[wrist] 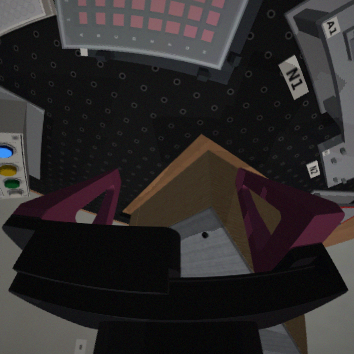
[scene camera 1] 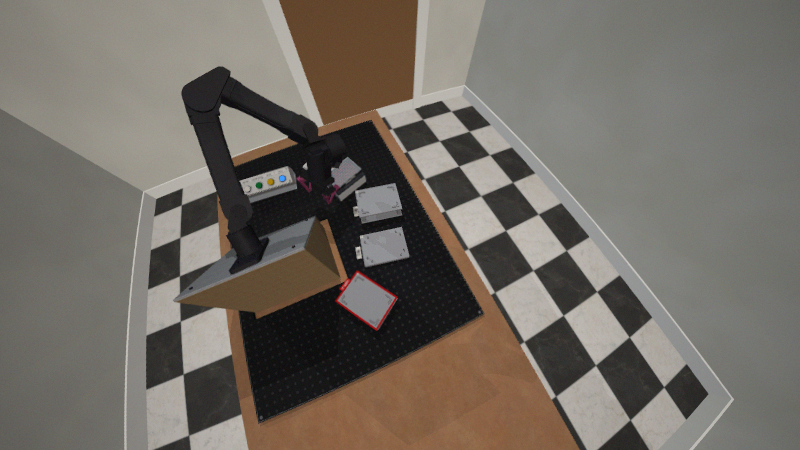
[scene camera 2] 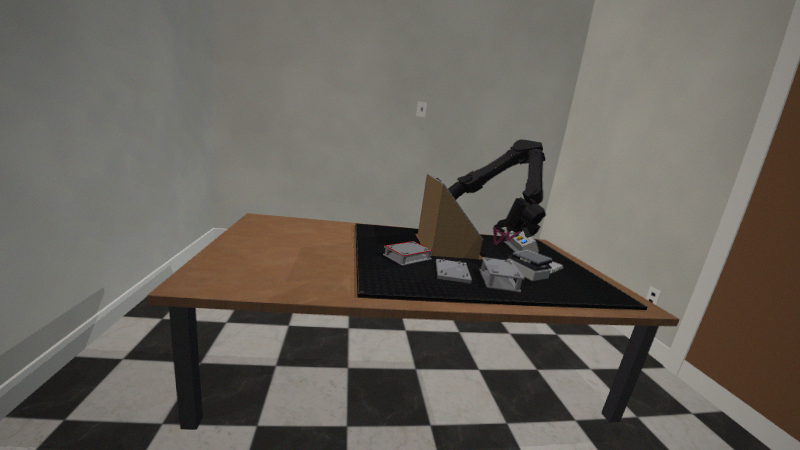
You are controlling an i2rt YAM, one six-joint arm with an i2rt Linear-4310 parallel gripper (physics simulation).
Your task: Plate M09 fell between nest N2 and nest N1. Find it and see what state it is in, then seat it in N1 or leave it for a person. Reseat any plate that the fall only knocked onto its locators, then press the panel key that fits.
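Frame: origin at the arm's base, x ahead, y left, z up, level; millimetres.
Where they show: gripper, fingertip midpoint: (wrist: 177, 174) (scene camera 1: 319, 197) (scene camera 2: 501, 242); arm's base, link origin: (scene camera 1: 253, 254) (scene camera 2: 448, 196).
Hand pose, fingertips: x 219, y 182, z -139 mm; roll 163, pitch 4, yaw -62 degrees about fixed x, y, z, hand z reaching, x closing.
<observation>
Things, the pixels of their top centre, and the offset from my fingertips. "pt": a spot on its surface instead. Level surfaces: height alone.
- dark plate, top centre: (scene camera 1: 342, 170) (scene camera 2: 532, 253) 1 mm down, 125 mm ahead, 72 mm left
- Grey raised nest N1, top centre: (scene camera 1: 378, 198) (scene camera 2: 502, 265) 27 mm down, 191 mm ahead, 104 mm right
- low nest N2, top centre: (scene camera 1: 383, 244) (scene camera 2: 453, 266) 64 mm down, 122 mm ahead, 267 mm right
- key panel, top centre: (scene camera 1: 262, 176) (scene camera 2: 523, 233) 5 mm down, 173 mm back, 233 mm left
- white textured object, surface spot: (wrist: 22, 14) pt 75 mm down, 42 mm ahead, 179 mm left
- black perforated mat, surface height: 89 mm down
- wooden table, surface height: 102 mm down
My gripper (scene camera 1: 319, 195) (wrist: 177, 174) is open and empty, its magenta fingers spread above the mat beside the key panel. A clear-topped plate with rows of pink wells (wrist: 150, 25) (scene camera 1: 347, 170) lies on a dark and grey block; in scene camera 2 the dark plate (scene camera 2: 532, 257) looks slightly tilted. I read no M09 label. Grey raised nest N1 (scene camera 1: 378, 199) (scene camera 2: 501, 267) (wrist: 345, 75) and low nest N2 (scene camera 1: 383, 246) (scene camera 2: 453, 270) (wrist: 336, 162) show no plate on them. The key panel (scene camera 1: 271, 181) (scene camera 2: 521, 241) (wrist: 11, 162) has blue, yellow, green and whitish keys; the blue one looks bright.
A red-edged grey stand (scene camera 1: 366, 300) (scene camera 2: 407, 249) is beyond N2. The arm's wedge-shaped base (scene camera 1: 290, 268) (scene camera 2: 450, 229) rises beside the nests. A white textured object (wrist: 22, 14) is at the wrist view's top left. The black perforated mat (scene camera 1: 313, 358) (scene camera 2: 391, 282) lies on the wooden table (scene camera 1: 419, 391) (scene camera 2: 268, 263).
</observation>
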